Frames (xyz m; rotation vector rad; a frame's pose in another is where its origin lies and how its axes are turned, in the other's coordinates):
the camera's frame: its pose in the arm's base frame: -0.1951 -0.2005 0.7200 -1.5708 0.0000 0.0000
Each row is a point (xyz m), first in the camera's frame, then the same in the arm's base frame.
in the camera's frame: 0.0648 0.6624 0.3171
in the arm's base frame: -0.1303 0.1166 0.0576
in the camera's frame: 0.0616 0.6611 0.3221
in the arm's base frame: -0.1335 0.1216 0.0589
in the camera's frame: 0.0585 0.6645 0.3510
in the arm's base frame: -0.1366 0.1505 0.0555
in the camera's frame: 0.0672 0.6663 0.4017
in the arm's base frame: -0.1279 0.2012 0.0537
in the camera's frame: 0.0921 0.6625 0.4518
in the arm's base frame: -0.1030 0.2513 0.0575
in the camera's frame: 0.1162 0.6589 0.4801
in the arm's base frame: -0.0789 0.2796 0.0611
